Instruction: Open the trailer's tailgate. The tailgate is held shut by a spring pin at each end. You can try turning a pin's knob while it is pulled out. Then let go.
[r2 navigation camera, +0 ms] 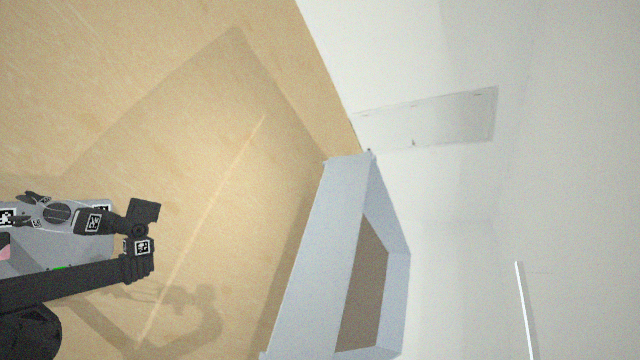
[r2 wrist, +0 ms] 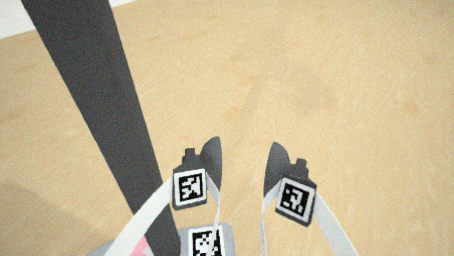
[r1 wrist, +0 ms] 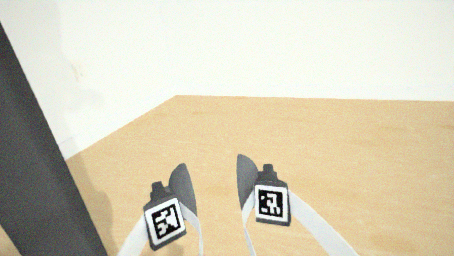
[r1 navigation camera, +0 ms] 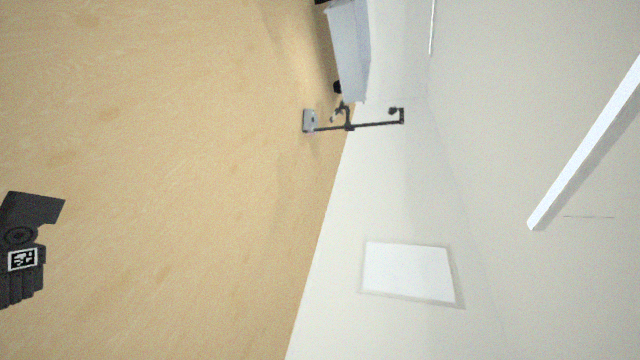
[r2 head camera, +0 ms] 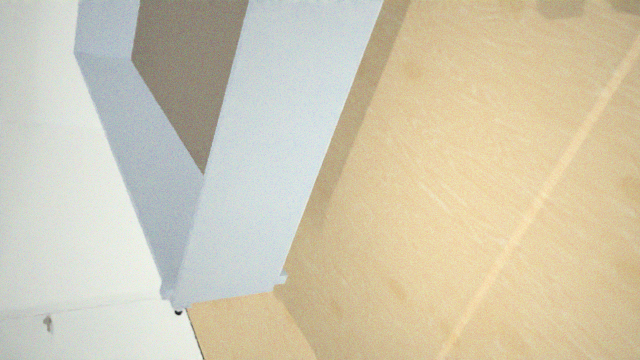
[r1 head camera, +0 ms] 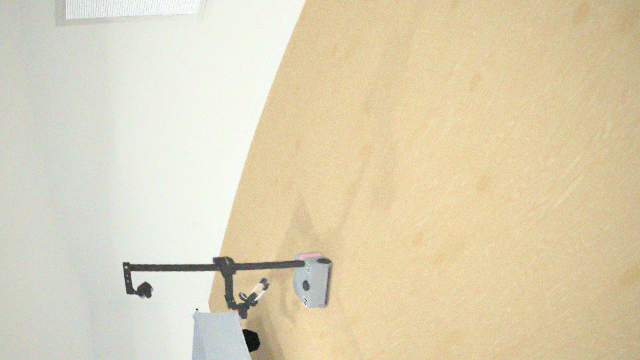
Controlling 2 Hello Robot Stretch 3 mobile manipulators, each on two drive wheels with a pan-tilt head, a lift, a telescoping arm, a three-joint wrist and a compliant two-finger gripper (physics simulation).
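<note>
The pale blue trailer [r1 head camera: 220, 335] [r1 navigation camera: 350, 50] [r2 head camera: 280, 125] [r2 navigation camera: 320, 250] is an open box with a brown inner floor. A small dark knob [r1 head camera: 197, 310] [r2 head camera: 178, 312] [r2 navigation camera: 369, 150] shows at one top corner. I cannot make out the tailgate's state or a second pin. My r1 gripper [r1 wrist: 216, 182] is open and empty, over the floor and away from the trailer. My r2 gripper [r2 wrist: 243, 167] [r2 navigation camera: 26, 209] is open and empty, above r2's own base and apart from the trailer's side.
Robot r2 [r1 head camera: 175, 267] [r1 navigation camera: 372, 123] stands near the trailer's knob end, with its arm drawn in. A black wheel [r1 head camera: 251, 340] [r1 navigation camera: 337, 87] shows under the trailer. White walls stand beyond the trailer. In the r1 wrist view, a room corner lies ahead.
</note>
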